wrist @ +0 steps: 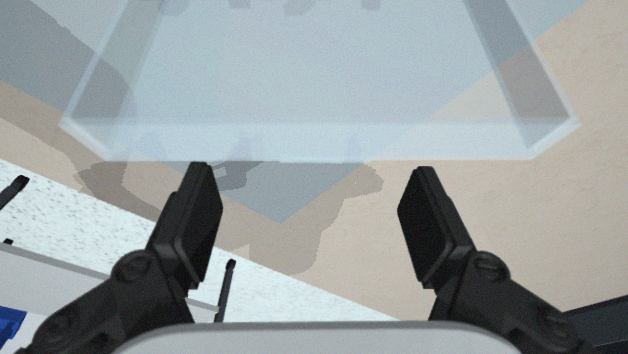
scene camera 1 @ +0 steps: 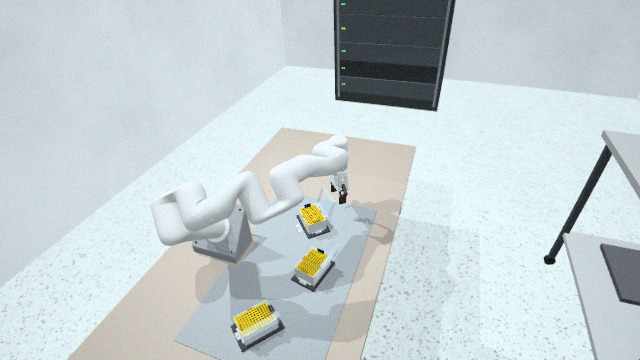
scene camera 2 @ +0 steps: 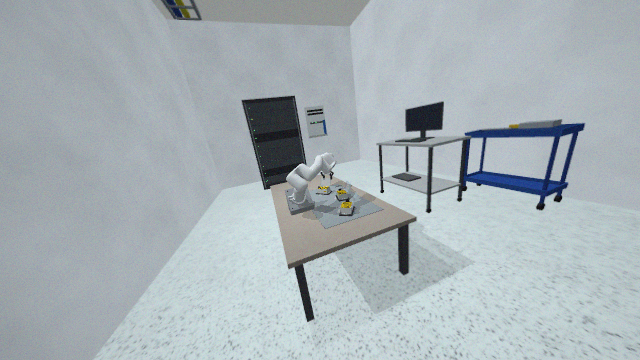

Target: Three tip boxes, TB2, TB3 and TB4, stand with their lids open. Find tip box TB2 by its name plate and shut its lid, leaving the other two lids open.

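Places are measured from the arm's base along level axes (x ahead, y left, z up), in centimetres.
Pixels of known places: gripper, between the fingertips: [wrist: 312, 186] [scene camera 1: 338, 197] [scene camera 2: 327, 179]; arm's base, origin of its link: [scene camera 1: 216, 226] [scene camera 2: 298, 197].
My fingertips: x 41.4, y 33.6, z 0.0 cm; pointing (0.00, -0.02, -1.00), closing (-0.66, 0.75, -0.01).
Observation:
Ahead of a thing's pixels: the offset from my fingertips to its top centre. "*": to the spot under its first point. Level surfaces: height alone.
Three tip boxes with yellow tip racks stand on the grey mat, lids open: a far box @(dx -10.3, dy -9.5, dz -4.7 cm) [scene camera 1: 313, 217] [scene camera 2: 324, 190], a middle box @(dx +0.9, dy -33.4, dz -3.9 cm) [scene camera 1: 312, 265] [scene camera 2: 342, 194] and a near box @(dx -8.3, dy -61.8, dz -3.9 cm) [scene camera 1: 256, 322] [scene camera 2: 346, 206]. Their name plates are too small to read, so I cannot tell which is TB2. The far box's clear lid @(* dx -3.8, dy -3.8, dz -1.0 cm) [scene camera 1: 327, 202] [wrist: 310, 75] stands raised and spans the upper wrist view. My gripper [scene camera 1: 338, 194] [scene camera 2: 327, 175] [wrist: 312, 186] is open and empty, at the far box's raised lid, with its fingertips close to the lid's free edge in the wrist view. Contact cannot be told.
The grey mat @(dz -11.3 cm) [scene camera 1: 200, 332] [scene camera 2: 327, 222] lies on the wooden table @(dz -11.6 cm) [scene camera 1: 117, 320] [scene camera 2: 310, 246]. The arm's base [scene camera 1: 240, 240] stands left of the boxes. A dark rack cabinet [scene camera 1: 390, 102] is behind the table. A grey workstation [scene camera 2: 390, 143] and a blue cart [scene camera 2: 570, 128] stand to the right.

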